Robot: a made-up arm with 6 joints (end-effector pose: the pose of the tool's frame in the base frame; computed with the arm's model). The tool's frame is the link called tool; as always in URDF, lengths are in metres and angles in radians.
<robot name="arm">
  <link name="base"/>
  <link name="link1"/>
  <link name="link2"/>
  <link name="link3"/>
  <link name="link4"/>
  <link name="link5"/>
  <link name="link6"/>
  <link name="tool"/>
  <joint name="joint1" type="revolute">
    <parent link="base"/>
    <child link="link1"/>
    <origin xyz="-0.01 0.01 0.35"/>
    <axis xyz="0 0 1"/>
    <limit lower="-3.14" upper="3.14" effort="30" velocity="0.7"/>
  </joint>
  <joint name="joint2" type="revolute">
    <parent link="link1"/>
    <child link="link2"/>
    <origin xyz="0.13 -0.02 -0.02"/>
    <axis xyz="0 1 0"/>
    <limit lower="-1.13" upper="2.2" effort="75" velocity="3.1"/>
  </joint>
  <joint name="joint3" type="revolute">
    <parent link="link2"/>
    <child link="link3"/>
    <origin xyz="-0.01 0 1.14"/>
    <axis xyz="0 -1 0"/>
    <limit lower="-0.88" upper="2.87" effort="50" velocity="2.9"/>
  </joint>
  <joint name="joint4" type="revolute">
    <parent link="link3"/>
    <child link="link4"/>
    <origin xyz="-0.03 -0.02 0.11"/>
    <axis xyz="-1 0 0"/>
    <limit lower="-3.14" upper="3.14" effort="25" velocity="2"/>
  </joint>
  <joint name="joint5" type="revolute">
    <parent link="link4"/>
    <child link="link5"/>
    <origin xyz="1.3 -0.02 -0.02"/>
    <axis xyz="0 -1 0"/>
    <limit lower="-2.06" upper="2.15" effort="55" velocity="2.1"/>
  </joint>
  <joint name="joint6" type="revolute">
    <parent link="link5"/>
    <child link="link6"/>
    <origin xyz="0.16 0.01 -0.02"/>
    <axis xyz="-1 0 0"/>
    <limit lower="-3.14" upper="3.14" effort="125" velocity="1"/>
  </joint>
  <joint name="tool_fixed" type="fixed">
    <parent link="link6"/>
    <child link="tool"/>
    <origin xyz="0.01 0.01 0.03" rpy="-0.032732 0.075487 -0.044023"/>
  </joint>
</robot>
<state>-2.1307 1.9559 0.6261 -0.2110 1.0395 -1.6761</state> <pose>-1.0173 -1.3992 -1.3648 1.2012 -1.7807 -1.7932</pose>
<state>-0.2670 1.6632 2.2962 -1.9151 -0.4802 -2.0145</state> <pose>2.2668 -0.5230 1.1586 -2.4217 -0.6319 -0.9497</pose>
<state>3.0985 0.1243 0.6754 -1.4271 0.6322 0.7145</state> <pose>-1.3937 0.1838 2.3181 0.9837 1.0840 2.3185</pose>
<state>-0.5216 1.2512 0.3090 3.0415 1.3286 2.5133</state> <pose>1.7027 -1.0045 -0.4151 1.0385 2.1932 -0.9153</pose>
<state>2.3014 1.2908 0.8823 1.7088 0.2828 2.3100</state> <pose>-1.6965 1.9804 0.1784 0.3474 2.4556 0.8323</pose>
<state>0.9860 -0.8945 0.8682 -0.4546 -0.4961 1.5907</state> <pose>-0.6108 -0.8360 2.4142 -0.3831 -1.5509 0.0523</pose>
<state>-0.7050 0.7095 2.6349 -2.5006 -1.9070 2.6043</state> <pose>0.2088 -0.0968 2.2117 1.9309 2.0506 -0.7782</pose>
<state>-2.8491 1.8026 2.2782 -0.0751 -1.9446 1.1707</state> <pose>-2.2413 -0.6560 0.5703 1.1754 1.2532 -1.3397</pose>
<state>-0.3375 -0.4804 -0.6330 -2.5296 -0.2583 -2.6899</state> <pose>0.9755 -0.2867 1.2951 -1.0834 0.0960 -0.2825</pose>
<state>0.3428 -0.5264 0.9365 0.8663 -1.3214 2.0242</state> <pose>-0.2212 -0.2571 2.5716 -2.1225 0.4388 -0.5918</pose>
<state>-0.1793 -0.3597 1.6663 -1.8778 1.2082 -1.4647</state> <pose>-0.9207 0.0141 2.5802 -1.2428 0.7200 -1.7541</pose>
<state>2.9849 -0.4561 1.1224 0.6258 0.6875 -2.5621</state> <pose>0.5573 -0.0445 2.7742 -0.8409 -0.5454 -1.0425</pose>
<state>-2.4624 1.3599 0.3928 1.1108 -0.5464 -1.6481</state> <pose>-1.7626 -1.1934 -0.5282 -1.5442 -0.2478 2.5366</pose>
